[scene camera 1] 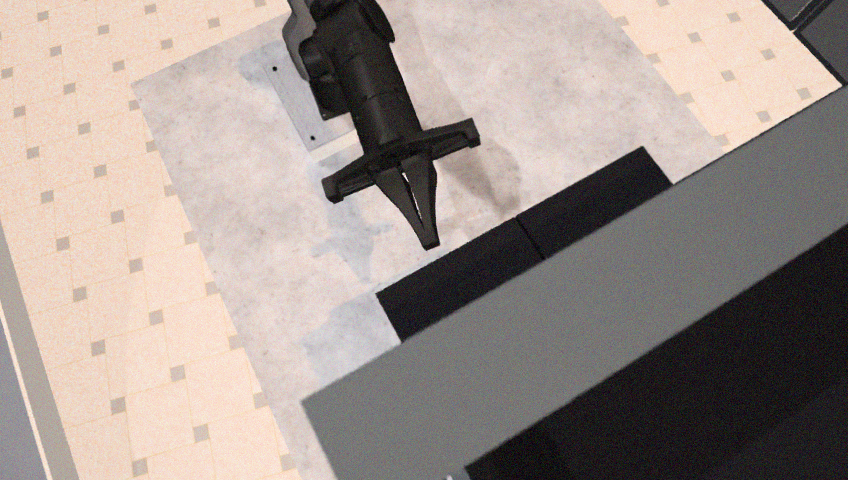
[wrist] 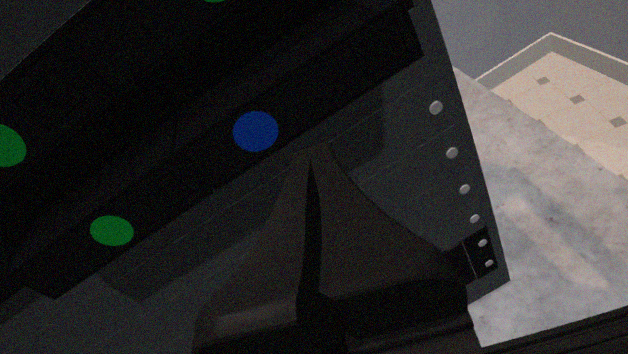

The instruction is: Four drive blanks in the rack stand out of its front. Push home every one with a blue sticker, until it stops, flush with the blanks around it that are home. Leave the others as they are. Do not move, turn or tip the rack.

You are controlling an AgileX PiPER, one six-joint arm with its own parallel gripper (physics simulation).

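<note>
My gripper [scene camera 1: 430,245] [wrist: 319,167] is shut and empty. In the scene view its tips are close to the front of two protruding black drive blanks [scene camera 1: 458,279] [scene camera 1: 595,199], whose stickers are hidden. In the wrist view the tips appear just below the lower edge of the blank with the blue sticker [wrist: 255,131]; contact cannot be made out. A blank with a green sticker [wrist: 112,230] is beside it to the lower left. Two more green stickers [wrist: 10,146] [wrist: 215,1] show above, cut by the frame. The rack [scene camera 1: 535,309] [wrist: 442,75] stands upright.
Silver studs [wrist: 464,189] line the rack's right edge in the wrist view. Smooth blanks lie below the protruding row, partly behind my fingers. A pale marbled surface [scene camera 1: 249,196] [wrist: 540,200] lies under the arm and beyond the rack's edge.
</note>
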